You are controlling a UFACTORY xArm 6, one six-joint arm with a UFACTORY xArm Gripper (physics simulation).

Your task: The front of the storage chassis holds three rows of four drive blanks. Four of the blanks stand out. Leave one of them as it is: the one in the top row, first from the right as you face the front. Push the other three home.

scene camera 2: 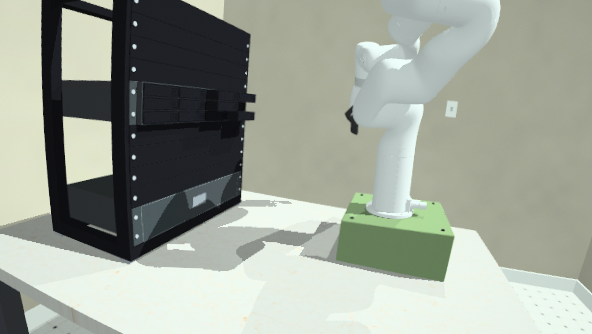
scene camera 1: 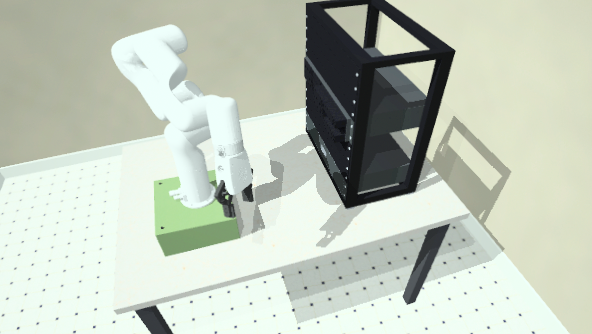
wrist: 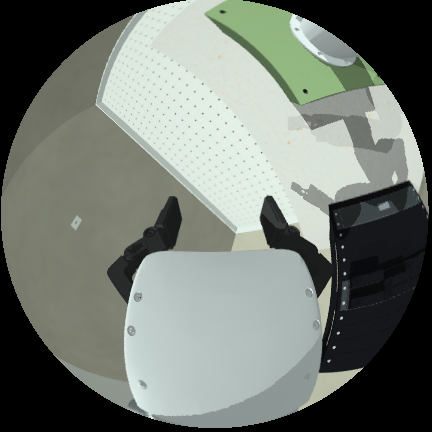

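Seen in the pictures: gripper, fingertip midpoint: (scene camera 2: 364,129) (scene camera 1: 239,208) (wrist: 220,206); arm's base, origin of the base link: (scene camera 2: 389,210) (scene camera 1: 198,195).
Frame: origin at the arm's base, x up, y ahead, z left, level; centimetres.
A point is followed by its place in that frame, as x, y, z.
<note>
The storage chassis (scene camera 1: 349,131) {23.3, 50.0, -13.8} (scene camera 2: 133,103) {23.7, 54.0, 31.4} (wrist: 345,296) {24.2, 50.1, -14.2} sits midway up the black rack, its dark front toward the arm. At the right end of its front, a top-row blank (scene camera 2: 248,98) {26.5, 45.6, -8.1} and a bottom-row blank (scene camera 2: 248,116) {20.9, 45.6, -8.8} clearly stand out. Dark shapes farther left may be other blanks or shadows; I cannot tell which. The blanks look small and dark in the wrist view. My gripper (scene camera 1: 239,205) {19.1, 10.0, -28.4} (scene camera 2: 353,125) {19.1, 10.0, -28.4} (wrist: 220,206) {19.1, 10.0, -28.4} is open, with nothing between its fingers. It hangs well apart from the chassis, beside the arm's base on its rack side.
The black rack (scene camera 1: 360,135) {23.4, 52.2, -17.0} (scene camera 2: 121,150) {14.2, 55.5, 33.3} (wrist: 331,235) {-7.3, 70.4, -17.6} stands on the pale table (scene camera 1: 295,225) {-11.4, 30.1, -16.6} (scene camera 2: 175,295) {-11.4, 39.1, 38.5} (wrist: 250,75) {-11.4, -1.1, -18.4}. A grey unit with a light label (scene camera 2: 199,200) {-3.0, 52.0, 8.4} fills its lowest part. The arm stands on a green block (scene camera 1: 200,240) {-7.2, -3.2, -13.9} (scene camera 2: 395,252) {-6.2, -2.0, 12.3} (wrist: 265,45) {0.3, -2.6, -12.1}.
</note>
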